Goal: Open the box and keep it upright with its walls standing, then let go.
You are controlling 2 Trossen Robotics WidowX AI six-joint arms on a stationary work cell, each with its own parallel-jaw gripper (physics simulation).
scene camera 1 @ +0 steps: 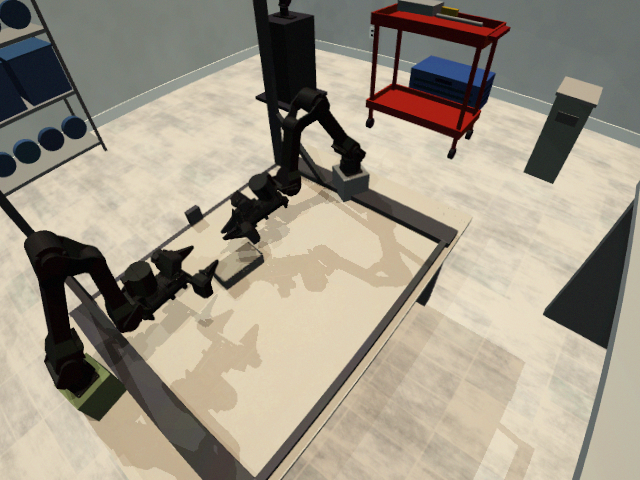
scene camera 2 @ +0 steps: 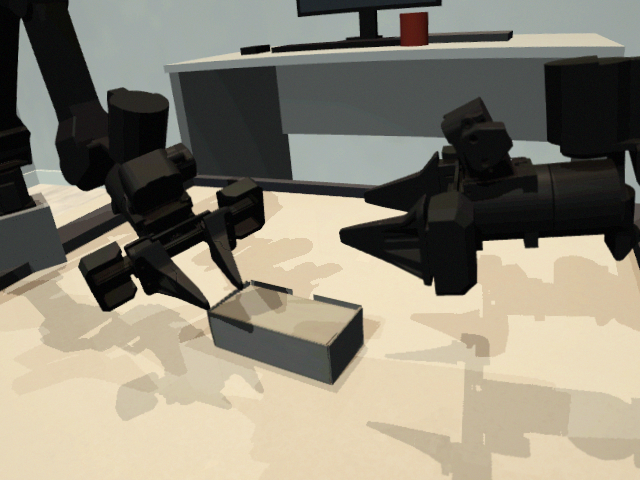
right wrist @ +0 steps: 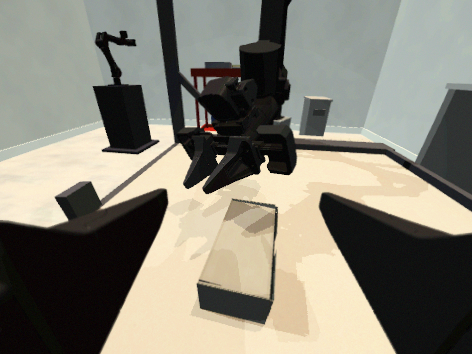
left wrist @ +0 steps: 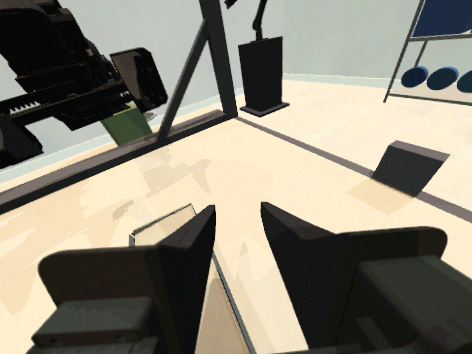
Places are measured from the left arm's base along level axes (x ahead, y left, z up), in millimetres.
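Where they show: left gripper, fingertip midpoint: (scene camera 1: pixel 222 236) (scene camera 2: pixel 225 297) (right wrist: pixel 194 189) (left wrist: pixel 238 209); right gripper, fingertip midpoint: (scene camera 1: pixel 205 253) (scene camera 2: pixel 353 214) (right wrist: pixel 245 197) (left wrist: pixel 83 126); left arm's base at its link origin: (scene camera 1: pixel 350 169) (scene camera 2: pixel 13 207); right arm's base at its link origin: (scene camera 1: pixel 81 379) (left wrist: pixel 117 110).
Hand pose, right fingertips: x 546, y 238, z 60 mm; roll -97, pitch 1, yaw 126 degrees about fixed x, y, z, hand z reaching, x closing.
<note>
Each offset is from my right fingertips to the top centre of the thing. "spot": to the spot under its first point. Level surfaces: height alone.
The box @(dx -72, dy -41, dz -110 mm) (scene camera 1: pixel 242 271) (scene camera 2: pixel 273 347) (right wrist: pixel 232 302) stands upright on the table, with dark grey walls and a flat, pale top face @(spot: dx -58, dy -32, dz -114 mm) (scene camera 2: pixel 297 313) (right wrist: pixel 244 257). A gap shows in the dark rim along one long side. Part of the box @(spot: dx -19, dy -15, dz -114 mm) (left wrist: pixel 162 227) also shows beneath a finger in the left wrist view. My left gripper (scene camera 1: pixel 224 235) (scene camera 2: pixel 224 298) (left wrist: pixel 238 209) (right wrist: pixel 194 189) is partly open and empty, with its tips close to the box's left end in scene camera 2; contact is unclear. My right gripper (scene camera 1: pixel 203 255) (scene camera 2: pixel 353 215) (right wrist: pixel 245 197) is wide open and empty, above the table and apart from the box.
A small dark block @(dx +21, dy -316, dz -100 mm) (scene camera 1: pixel 193 214) (left wrist: pixel 410 167) (right wrist: pixel 79 200) sits at the table's edge. Dark rails (scene camera 1: pixel 356 330) border the table @(dz -157 mm) (scene camera 1: pixel 330 227). A red cart (scene camera 1: pixel 429 107) and a desk (scene camera 2: pixel 217 63) stand beyond it.
</note>
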